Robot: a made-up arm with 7 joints.
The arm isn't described. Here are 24 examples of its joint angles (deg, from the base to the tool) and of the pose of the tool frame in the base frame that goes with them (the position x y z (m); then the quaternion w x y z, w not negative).
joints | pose
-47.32 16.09 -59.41 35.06 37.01 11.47 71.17 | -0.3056 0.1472 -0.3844 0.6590 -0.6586 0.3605 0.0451
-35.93 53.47 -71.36 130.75 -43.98 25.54 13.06 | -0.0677 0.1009 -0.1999 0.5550 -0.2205 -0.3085 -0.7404
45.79 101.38 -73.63 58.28 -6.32 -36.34 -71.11 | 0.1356 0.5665 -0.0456 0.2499 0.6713 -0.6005 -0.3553
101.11 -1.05 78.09 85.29 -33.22 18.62 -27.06 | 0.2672 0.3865 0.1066 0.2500 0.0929 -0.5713 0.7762
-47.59 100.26 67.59 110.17 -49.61 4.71 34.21 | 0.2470 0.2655 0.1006 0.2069 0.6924 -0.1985 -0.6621
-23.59 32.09 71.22 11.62 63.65 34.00 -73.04 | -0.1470 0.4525 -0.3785 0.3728 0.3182 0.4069 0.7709
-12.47 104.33 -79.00 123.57 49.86 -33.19 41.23 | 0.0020 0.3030 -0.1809 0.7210 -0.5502 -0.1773 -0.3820
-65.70 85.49 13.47 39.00 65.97 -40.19 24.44 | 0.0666 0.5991 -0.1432 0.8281 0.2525 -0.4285 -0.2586
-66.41 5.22 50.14 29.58 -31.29 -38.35 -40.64 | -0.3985 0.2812 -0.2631 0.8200 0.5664 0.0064 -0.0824
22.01 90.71 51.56 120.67 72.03 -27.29 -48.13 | 0.0622 0.2632 0.2143 0.1374 0.0132 0.9847 -0.1065
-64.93 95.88 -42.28 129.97 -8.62 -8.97 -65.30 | -0.0494 0.2444 -0.1846 0.7132 0.0125 -0.5188 -0.4712
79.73 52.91 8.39 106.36 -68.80 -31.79 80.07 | 0.1247 0.3088 0.2263 0.3762 0.7840 -0.1908 -0.4554
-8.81 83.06 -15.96 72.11 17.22 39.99 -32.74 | 0.2168 0.4656 -0.1425 0.6567 0.7076 -0.1587 -0.2072
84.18 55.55 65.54 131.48 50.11 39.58 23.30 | -0.0878 0.3105 0.0894 0.1934 -0.2431 0.9486 0.0608
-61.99 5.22 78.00 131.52 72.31 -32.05 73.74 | -0.0416 0.3360 -0.0676 0.4476 0.0315 -0.8190 -0.3575
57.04 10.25 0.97 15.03 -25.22 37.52 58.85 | 0.4542 0.2312 -0.2148 0.9281 -0.2485 -0.2041 -0.1876
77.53 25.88 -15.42 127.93 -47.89 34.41 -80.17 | 0.1519 0.1343 0.1673 0.3441 -0.4031 0.6233 -0.5749
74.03 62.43 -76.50 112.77 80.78 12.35 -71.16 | 0.2823 0.1722 -0.0230 0.7107 0.1961 -0.6716 0.0738
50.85 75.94 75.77 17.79 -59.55 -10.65 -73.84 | 0.0495 0.6462 -0.0153 0.0275 0.8283 -0.1809 0.5296
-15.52 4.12 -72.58 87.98 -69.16 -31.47 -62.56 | -0.0014 -0.0863 -0.2934 0.2723 -0.1762 -0.9274 -0.1866
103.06 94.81 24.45 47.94 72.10 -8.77 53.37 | -0.1515 0.5617 0.1439 0.2501 -0.2277 0.9396 0.0529
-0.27 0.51 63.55 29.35 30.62 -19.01 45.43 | 0.0541 0.2575 -0.4811 0.6364 -0.0581 -0.5873 0.4966
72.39 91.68 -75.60 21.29 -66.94 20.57 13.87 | 0.0796 0.6398 -0.0008 0.5256 0.6566 0.4278 -0.3311
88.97 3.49 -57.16 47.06 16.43 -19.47 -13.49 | 0.4434 0.0079 0.0945 0.2520 0.0423 -0.9239 -0.2848
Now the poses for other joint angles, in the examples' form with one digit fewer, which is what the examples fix.
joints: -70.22 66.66 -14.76 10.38 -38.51 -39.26 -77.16
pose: -0.185 0.604 -0.114 0.550 0.371 -0.127 -0.738
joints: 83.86 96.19 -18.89 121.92 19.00 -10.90 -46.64
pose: 0.079 0.268 0.200 0.240 -0.445 0.861 0.056
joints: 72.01 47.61 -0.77 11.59 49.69 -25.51 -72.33
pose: 0.343 0.516 -0.057 0.201 0.352 -0.386 0.829
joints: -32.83 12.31 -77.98 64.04 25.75 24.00 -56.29
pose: -0.182 -0.003 -0.371 0.913 0.076 -0.064 -0.396
